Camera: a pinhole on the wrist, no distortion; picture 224 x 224 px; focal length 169.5 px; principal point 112.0 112.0 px. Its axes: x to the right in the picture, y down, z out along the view. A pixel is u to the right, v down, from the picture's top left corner.
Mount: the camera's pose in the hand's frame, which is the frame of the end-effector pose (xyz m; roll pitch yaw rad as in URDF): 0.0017 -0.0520 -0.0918 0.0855 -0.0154 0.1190
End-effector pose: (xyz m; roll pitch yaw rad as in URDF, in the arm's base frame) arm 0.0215 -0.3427 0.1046 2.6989 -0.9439 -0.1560
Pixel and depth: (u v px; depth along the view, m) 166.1 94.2 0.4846
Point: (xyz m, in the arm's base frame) 0.4297 -0.4604 -0.0046
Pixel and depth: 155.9 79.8 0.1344
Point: 0.1114 -0.2968 0.0931
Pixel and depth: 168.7 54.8 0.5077
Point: 0.5129 -0.3699 -0.0177
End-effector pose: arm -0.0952 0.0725 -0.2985 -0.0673 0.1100 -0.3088
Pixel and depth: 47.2 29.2 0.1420
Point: -0.1734 -0.0455 -0.2417
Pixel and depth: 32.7 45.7 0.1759
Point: -0.1975 -0.0414 -0.2052
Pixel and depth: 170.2 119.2 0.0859
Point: -0.0829 0.0134 -0.3037
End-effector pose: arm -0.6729 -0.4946 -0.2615 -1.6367 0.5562 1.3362
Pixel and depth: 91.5 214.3 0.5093
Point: -1.1356 -0.5947 -0.4040
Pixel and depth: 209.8 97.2 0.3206
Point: -0.8541 -0.2498 -0.3006
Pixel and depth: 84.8 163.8 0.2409
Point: -0.8324 -0.5003 -0.2415
